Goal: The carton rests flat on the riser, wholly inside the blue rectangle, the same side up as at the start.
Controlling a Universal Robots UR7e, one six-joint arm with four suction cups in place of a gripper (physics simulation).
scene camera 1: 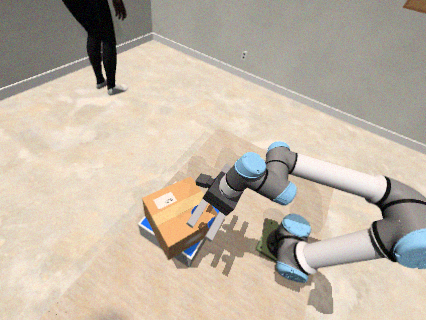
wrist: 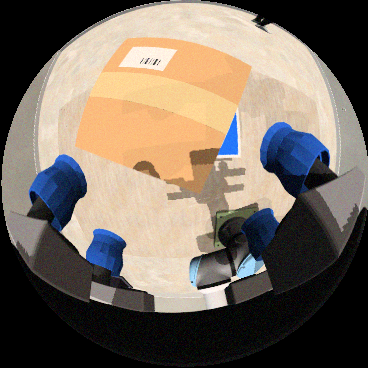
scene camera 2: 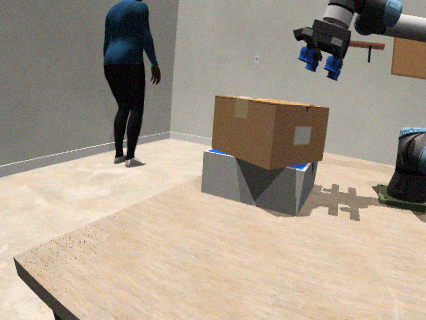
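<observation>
The brown carton [scene camera 1: 172, 227] [scene camera 2: 272, 132] [wrist: 140, 127] sits level on the grey riser [scene camera 1: 150, 236] [scene camera 2: 220, 175], its taped, labelled face up. It is turned relative to the riser, and its near corner juts out past the riser's edge. Parts of the blue rectangle [scene camera 1: 192, 248] [scene camera 2: 300, 166] [wrist: 230, 142] show at the riser's corners; the carton hides the rest. My gripper [scene camera 1: 204, 216] [scene camera 2: 321, 62] [wrist: 180, 200], with four blue suction cups, is tilted and hangs in the air above and to the robot-base side of the carton. The cups hold nothing and are clear of the carton.
The arm's base stands on a green plate [scene camera 1: 265, 240] [scene camera 2: 400, 199] [wrist: 221, 235] on the wooden table [scene camera 2: 200, 250]. A person [scene camera 1: 102, 45] [scene camera 2: 127, 75] stands on the floor beyond the table. Grey walls [scene camera 1: 300, 65] [scene camera 2: 210, 50] stand behind.
</observation>
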